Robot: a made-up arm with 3 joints. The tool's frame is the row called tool.
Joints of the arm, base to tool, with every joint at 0 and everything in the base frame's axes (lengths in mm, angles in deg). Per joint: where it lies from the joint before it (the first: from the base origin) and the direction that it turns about. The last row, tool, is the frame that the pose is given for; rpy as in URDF.
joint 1: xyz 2 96 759 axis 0 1 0
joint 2: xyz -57 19 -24 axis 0.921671 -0.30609 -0.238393
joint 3: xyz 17 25 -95 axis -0.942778 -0.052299 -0.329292
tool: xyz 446 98 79 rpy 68.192 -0.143 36.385
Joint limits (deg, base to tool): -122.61..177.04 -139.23..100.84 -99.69..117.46
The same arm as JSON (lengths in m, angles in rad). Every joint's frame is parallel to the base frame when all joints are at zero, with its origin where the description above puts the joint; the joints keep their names.
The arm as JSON. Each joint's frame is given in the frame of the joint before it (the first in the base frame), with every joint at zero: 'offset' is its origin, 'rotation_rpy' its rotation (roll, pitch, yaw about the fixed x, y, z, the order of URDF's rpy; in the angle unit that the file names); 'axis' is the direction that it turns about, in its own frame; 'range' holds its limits. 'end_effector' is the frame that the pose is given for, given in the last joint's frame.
{"length_unit": "m", "angle_unit": "rad", "chain": [
  {"id": "joint 1", "offset": [0.002, 0.096, 0.759], "rotation_rpy": [0.0, 0.0, 0.0], "axis": [0.0, 1.0, 0.0], "range": [-2.1399, 3.0899]},
  {"id": "joint 2", "offset": [-0.057, 0.019, -0.024], "rotation_rpy": [0.0, 0.0, 0.0], "axis": [0.921671, -0.30609, -0.238393], "range": [-2.43, 1.76]},
  {"id": "joint 3", "offset": [0.017, 0.025, -0.095], "rotation_rpy": [0.0, 0.0, 0.0], "axis": [-0.942778, -0.052299, -0.329292], "range": [-1.7399, 2.0501]}
], "end_effector": {"offset": [0.446, 0.098, 0.079], "rotation_rpy": [1.1902, -0.0025, 0.635]}}

